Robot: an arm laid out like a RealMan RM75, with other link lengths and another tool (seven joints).
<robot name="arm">
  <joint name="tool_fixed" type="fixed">
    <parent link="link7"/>
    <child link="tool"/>
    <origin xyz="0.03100 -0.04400 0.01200" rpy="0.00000 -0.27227 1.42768"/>
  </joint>
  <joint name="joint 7" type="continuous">
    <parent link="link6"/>
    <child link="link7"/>
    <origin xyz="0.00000 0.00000 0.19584" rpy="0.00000 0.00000 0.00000"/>
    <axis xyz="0 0 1"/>
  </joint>
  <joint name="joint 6" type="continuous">
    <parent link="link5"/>
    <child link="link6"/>
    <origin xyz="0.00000 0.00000 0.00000" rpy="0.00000 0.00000 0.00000"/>
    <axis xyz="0 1 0"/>
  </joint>
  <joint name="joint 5" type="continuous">
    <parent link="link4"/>
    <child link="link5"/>
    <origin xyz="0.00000 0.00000 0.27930" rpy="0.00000 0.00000 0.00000"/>
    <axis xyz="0 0 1"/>
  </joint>
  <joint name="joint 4" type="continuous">
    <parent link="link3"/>
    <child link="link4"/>
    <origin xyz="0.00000 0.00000 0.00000" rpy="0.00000 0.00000 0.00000"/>
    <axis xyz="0 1 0"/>
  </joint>
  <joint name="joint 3" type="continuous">
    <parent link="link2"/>
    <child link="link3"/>
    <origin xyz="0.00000 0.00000 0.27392" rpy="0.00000 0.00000 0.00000"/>
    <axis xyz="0 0 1"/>
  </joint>
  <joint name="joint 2" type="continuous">
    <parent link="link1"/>
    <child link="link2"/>
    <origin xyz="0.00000 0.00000 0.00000" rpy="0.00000 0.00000 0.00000"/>
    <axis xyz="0 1 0"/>
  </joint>
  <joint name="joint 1" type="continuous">
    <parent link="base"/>
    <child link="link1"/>
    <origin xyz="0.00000 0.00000 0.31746" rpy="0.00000 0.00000 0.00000"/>
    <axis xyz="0 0 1"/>
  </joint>
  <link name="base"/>
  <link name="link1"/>
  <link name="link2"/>
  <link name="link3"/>
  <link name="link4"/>
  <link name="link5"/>
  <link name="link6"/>
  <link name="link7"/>
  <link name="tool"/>
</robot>
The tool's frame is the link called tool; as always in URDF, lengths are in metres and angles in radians. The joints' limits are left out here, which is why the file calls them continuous.
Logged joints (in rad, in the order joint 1, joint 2, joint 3, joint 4, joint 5, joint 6, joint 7), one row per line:
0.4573 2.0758 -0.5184 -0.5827 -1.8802 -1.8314 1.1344
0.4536 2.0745 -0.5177 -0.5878 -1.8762 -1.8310 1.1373
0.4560 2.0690 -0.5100 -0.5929 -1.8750 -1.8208 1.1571
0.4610 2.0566 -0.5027 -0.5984 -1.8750 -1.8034 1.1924
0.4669 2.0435 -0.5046 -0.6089 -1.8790 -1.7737 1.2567
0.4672 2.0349 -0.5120 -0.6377 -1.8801 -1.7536 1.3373
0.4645 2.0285 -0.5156 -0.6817 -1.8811 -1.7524 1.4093
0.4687 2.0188 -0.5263 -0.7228 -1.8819 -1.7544 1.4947
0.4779 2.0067 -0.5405 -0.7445 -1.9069 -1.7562 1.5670
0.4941 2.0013 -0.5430 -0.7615 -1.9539 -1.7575 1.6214
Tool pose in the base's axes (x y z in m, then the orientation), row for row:
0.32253 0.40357 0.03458 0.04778 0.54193 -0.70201 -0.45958
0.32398 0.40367 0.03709 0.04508 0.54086 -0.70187 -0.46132
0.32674 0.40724 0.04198 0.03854 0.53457 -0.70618 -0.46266
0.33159 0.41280 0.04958 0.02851 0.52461 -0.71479 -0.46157
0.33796 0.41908 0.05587 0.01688 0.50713 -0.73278 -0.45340
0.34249 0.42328 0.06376 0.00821 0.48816 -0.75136 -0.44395
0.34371 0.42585 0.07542 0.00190 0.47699 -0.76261 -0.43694
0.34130 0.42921 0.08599 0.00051 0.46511 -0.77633 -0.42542
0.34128 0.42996 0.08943 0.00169 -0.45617 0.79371 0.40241
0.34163 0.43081 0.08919 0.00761 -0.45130 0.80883 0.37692
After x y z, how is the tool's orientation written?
As a quaternion, w x y z.
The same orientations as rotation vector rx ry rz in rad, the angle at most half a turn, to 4 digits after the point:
1.6526 -2.1408 -1.4015
1.6521 -2.1439 -1.4091
1.6394 -2.1657 -1.4189
1.6189 -2.2057 -1.4243
1.5763 -2.2777 -1.4093
1.5256 -2.3482 -1.3875
1.4967 -2.3929 -1.3710
1.4607 -2.4381 -1.3361
-1.4316 2.4908 1.2628
-1.4110 2.5288 1.1784

